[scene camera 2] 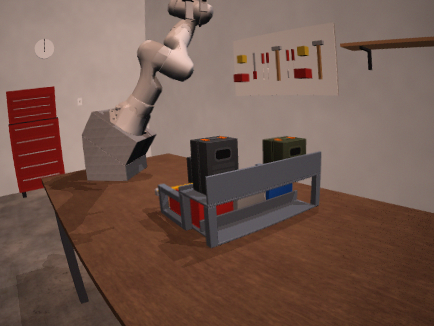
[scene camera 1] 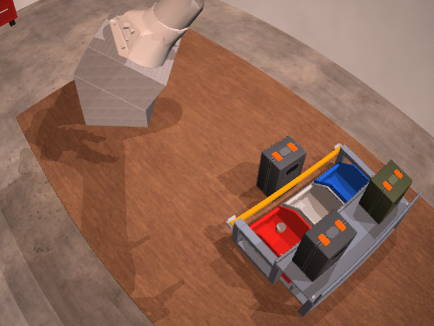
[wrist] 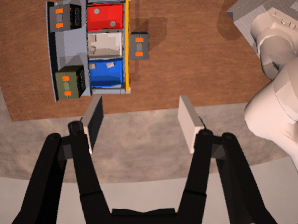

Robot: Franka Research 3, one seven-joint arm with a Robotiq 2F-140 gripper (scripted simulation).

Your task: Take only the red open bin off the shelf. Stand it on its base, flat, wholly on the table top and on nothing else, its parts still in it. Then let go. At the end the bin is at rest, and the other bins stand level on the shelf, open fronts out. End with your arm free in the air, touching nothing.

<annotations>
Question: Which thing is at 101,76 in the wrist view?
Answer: A blue bin.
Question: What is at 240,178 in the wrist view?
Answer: My gripper.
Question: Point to a red bin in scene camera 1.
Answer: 295,225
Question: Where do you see a red bin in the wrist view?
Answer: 97,22
</annotations>
